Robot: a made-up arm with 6 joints.
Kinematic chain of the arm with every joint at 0, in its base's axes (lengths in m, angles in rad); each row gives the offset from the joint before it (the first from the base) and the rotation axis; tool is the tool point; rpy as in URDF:
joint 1: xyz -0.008 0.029 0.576 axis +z
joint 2: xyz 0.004 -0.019 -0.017 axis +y
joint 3: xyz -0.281 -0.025 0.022 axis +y
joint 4: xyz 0.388 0.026 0.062 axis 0.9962 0 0.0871
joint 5: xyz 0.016 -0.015 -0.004 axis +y
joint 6: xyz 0.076 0.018 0.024 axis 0.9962 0 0.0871
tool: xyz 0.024 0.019 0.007 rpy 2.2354 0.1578 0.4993
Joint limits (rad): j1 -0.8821..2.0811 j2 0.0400..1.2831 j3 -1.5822..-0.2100 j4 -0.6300..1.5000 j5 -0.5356..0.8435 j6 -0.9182..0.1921
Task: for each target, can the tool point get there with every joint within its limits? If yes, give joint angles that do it. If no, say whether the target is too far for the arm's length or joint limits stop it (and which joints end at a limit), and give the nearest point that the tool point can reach.
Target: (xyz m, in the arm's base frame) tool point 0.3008 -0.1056 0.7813
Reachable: yes | joints -0.4346 0.8540 -0.7976 0.0903 0.5493 -0.5871
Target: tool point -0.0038 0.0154 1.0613
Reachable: yes | joints 0.2428 0.1574 -0.9874 1.2942 0.1085 -0.1620
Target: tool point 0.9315 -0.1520 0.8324
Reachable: no: too far | nearest point 0.4445 -0.0582 0.8335 | short by 0.496 m
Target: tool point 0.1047 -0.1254 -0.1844
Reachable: no: joint limits stop it (at a limit: joint 2, joint 3, joint 6) | nearest point 0.1040 -0.1245 0.4000 | short by 0.584 m
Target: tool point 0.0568 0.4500 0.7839
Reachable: yes | joints 1.4054 1.1740 -0.9346 -0.1344 0.0539 -0.0584
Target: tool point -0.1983 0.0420 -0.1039
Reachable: no: joint limits stop it (at a limit: joint 1, joint 2, joint 3, joint 5) | nearest point -0.1080 0.1883 0.4036 | short by 0.536 m
